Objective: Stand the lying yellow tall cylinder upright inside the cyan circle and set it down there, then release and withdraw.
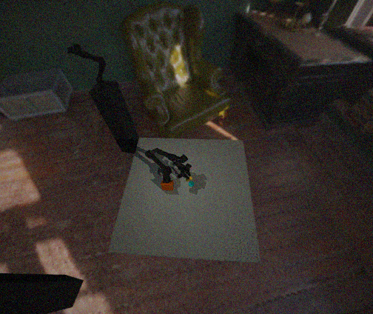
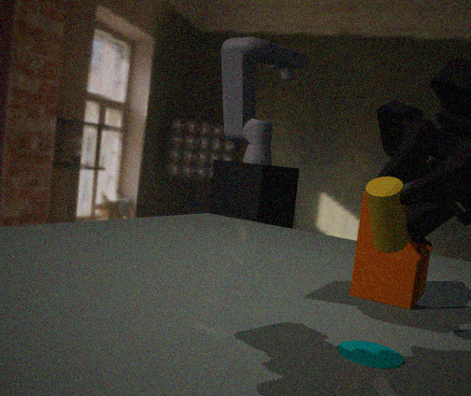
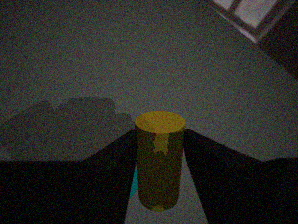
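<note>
The cyan circle lies 15 cm below my gripper tip, 1 cm to the left of it and 1 cm ahead of it. Also, from my gripper tip: yellow tall cylinder: 2 cm below, 1 cm behind.
</note>
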